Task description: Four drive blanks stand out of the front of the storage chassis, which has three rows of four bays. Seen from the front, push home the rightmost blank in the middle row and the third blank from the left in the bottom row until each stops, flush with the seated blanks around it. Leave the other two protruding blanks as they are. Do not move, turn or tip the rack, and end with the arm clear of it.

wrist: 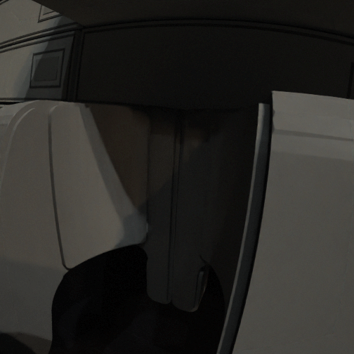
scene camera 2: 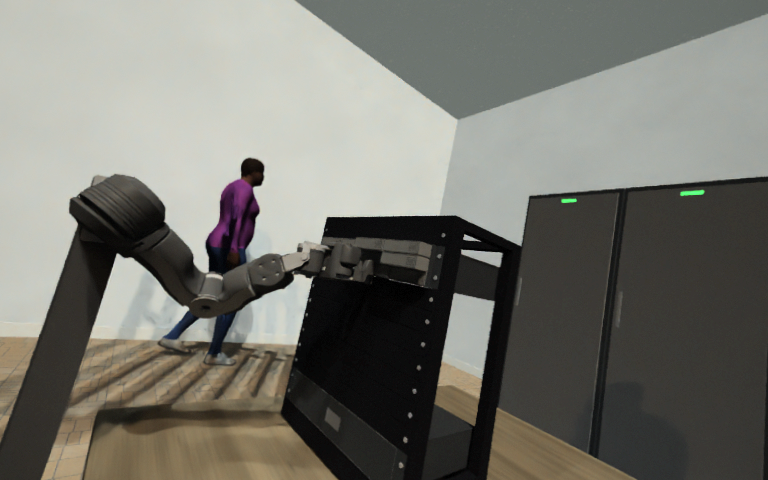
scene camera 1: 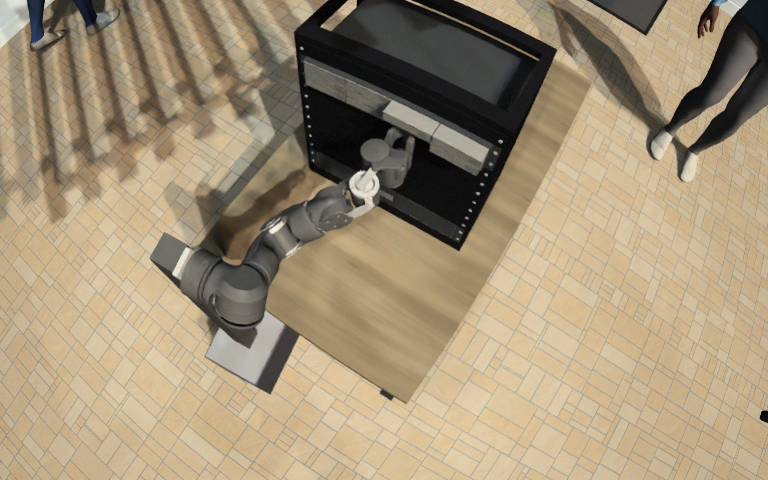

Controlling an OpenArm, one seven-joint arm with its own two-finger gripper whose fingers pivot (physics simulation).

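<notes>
The storage chassis is the grey band of blanks [scene camera 1: 325, 79] high in the black rack. One protruding blank [scene camera 1: 410, 120] stands out right of centre, and another [scene camera 1: 459, 150] stands out at the right end; blanks at the right end [scene camera 2: 406, 247] also show in scene camera 2. My gripper [scene camera 1: 400, 133] [scene camera 2: 370, 266] [wrist: 189, 210] is shut, with no object between its fingers. Its tips are at the lower edge of a shaded blank face [wrist: 215, 65], right of a lit blank [wrist: 47, 67]. Contact and how far that face stands out cannot be told. The gripper partly hides the lower rows.
The black rack [scene camera 1: 424, 67] [scene camera 2: 447, 316] stands upright on a wooden top [scene camera 1: 373, 271] [scene camera 2: 198, 447]. A dark overhang [wrist: 200, 9] lies above my fingers. The arm [scene camera 1: 305, 220] [scene camera 2: 226, 288] reaches in from the front left. People stand beyond the table.
</notes>
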